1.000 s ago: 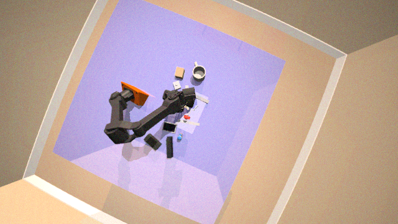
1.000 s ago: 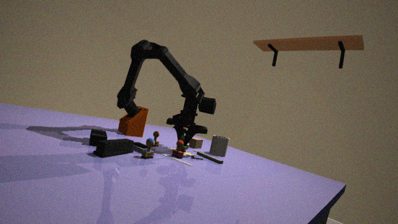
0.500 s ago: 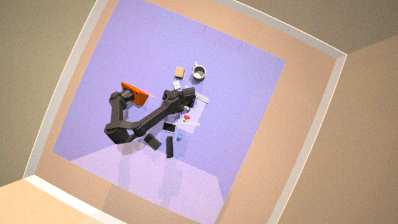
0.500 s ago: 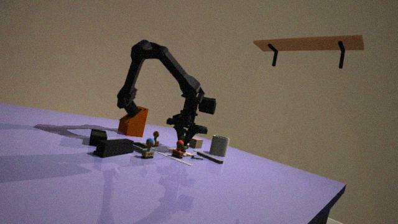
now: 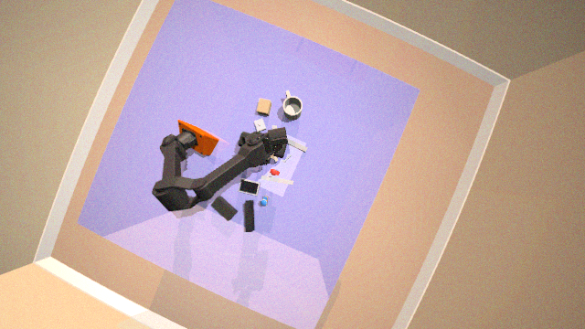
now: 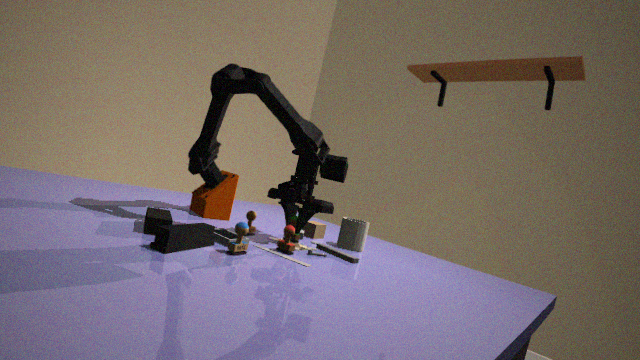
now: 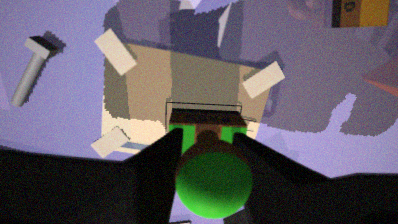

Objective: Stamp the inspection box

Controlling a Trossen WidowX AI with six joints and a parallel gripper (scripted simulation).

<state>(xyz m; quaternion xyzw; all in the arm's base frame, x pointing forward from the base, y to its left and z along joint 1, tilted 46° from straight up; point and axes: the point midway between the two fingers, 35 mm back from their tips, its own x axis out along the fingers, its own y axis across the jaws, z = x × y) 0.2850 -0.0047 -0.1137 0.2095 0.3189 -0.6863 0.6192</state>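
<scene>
Right now the card is 1 cm ahead of my gripper tip and 3 cm below it. Also, from my gripper tip: bolt 10 cm ahead, 2 cm to the right, 2 cm below; then green stamp right at my gripper tip; then orange-knobbed stamp 7 cm behind, 9 cm to the right, 1 cm below.
</scene>
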